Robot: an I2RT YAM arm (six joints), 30 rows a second.
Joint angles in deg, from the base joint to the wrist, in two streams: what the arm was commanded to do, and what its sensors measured. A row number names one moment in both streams.
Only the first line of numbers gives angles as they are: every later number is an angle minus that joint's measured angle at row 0.
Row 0, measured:
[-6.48 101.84 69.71 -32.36 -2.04 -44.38]
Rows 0 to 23, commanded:
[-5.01 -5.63 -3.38 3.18 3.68 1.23]
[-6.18 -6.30 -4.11 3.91 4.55 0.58]
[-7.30 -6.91 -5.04 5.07 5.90 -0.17]
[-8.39 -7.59 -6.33 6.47 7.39 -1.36]
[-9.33 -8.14 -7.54 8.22 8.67 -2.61]
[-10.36 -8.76 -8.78 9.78 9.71 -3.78]
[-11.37 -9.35 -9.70 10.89 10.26 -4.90]
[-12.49 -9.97 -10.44 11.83 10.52 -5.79]
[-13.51 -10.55 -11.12 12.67 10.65 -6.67]
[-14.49 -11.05 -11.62 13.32 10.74 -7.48]
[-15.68 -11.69 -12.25 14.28 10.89 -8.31]
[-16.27 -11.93 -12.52 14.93 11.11 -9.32]
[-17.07 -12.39 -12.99 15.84 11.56 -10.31]
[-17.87 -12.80 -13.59 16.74 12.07 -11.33]
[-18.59 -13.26 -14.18 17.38 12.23 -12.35]
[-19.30 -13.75 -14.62 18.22 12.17 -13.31]
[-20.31 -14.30 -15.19 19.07 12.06 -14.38]
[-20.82 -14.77 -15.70 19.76 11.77 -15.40]
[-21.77 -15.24 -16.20 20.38 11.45 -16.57]
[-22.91 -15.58 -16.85 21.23 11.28 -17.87]
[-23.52 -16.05 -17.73 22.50 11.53 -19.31]
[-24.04 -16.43 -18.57 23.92 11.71 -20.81]
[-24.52 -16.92 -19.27 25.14 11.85 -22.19]
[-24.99 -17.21 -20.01 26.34 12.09 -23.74]
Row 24, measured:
[-23.10 -13.70 -16.98 18.91 10.49 -16.09]
